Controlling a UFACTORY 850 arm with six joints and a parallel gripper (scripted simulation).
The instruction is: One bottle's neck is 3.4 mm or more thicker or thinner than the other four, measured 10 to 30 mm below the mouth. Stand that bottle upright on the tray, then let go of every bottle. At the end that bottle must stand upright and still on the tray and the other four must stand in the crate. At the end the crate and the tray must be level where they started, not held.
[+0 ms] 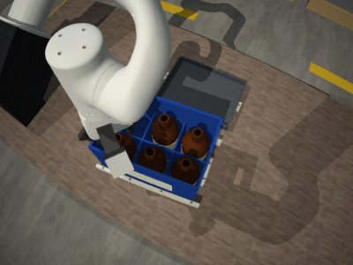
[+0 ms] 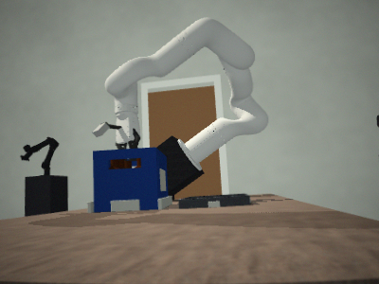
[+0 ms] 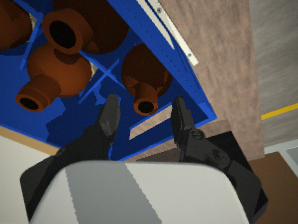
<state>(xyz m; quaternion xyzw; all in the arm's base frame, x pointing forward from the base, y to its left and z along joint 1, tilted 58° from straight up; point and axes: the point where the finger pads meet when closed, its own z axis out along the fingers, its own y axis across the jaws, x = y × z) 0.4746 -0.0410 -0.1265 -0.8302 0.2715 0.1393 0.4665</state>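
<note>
Now: the blue crate 80 mm ahead of my hand, 50 mm to the left of it and 90 mm below it. Also, from my hand: dark grey tray: 80 mm ahead, 320 mm to the left, 160 mm below.
</note>
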